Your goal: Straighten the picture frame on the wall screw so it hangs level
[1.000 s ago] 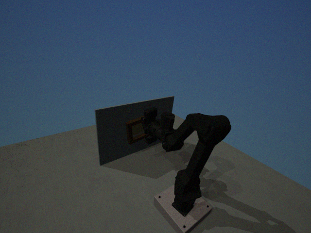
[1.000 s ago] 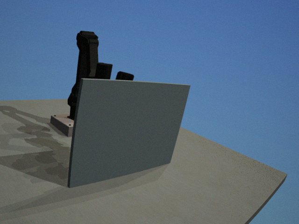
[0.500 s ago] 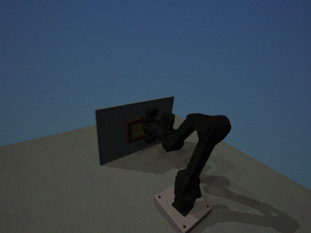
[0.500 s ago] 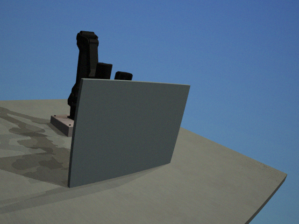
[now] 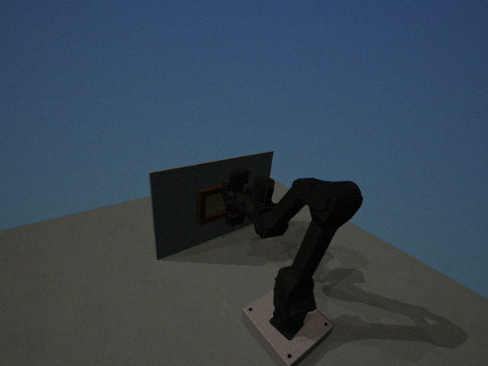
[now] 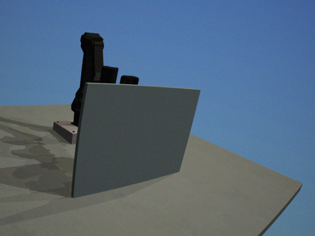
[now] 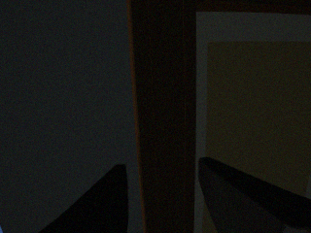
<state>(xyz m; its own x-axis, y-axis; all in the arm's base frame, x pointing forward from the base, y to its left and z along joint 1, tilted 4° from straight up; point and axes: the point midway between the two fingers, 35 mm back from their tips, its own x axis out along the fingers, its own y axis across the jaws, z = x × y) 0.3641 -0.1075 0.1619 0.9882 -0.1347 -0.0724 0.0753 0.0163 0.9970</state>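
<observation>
Now: gripper tip 1 cm short of the picture frame and 5 cm above it. Round my gripper tip: grey wall panel (2 cm ahead, 1 cm to the right, 7 cm below).
</observation>
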